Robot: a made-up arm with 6 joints.
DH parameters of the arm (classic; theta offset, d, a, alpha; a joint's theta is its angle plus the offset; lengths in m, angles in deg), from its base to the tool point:
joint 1: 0 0.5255 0.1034 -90
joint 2: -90 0 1.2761 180
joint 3: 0 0 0.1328 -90
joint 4: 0 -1.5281 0 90
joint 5: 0 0 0 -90
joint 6: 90 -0.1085 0 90
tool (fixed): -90 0 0 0
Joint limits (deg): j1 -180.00..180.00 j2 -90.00..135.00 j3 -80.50..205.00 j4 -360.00..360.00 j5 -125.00..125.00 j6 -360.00..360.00
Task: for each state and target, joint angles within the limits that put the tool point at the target. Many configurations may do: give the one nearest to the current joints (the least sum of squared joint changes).
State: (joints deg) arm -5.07 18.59 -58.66 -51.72 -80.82 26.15
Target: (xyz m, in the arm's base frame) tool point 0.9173 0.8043 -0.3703
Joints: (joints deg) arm 37.16 58.86 -33.05 -55.50 -76.11 26.15
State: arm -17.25 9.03 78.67 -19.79 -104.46 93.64
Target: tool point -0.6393 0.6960 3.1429
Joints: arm -44.82 -20.84 90.50 -23.59 -82.07 93.64
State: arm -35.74 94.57 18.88 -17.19 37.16 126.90
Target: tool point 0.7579 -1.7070 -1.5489
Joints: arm -65.47 116.53 42.22 -17.73 35.23 126.90
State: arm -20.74 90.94 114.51 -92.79 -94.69 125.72
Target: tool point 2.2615 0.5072 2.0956
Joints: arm 9.96 71.07 114.90 -93.03 -91.41 125.72
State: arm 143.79 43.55 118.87 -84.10 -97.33 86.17
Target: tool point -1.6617 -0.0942 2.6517
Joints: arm 179.58 57.18 123.86 -84.43 -99.91 86.17
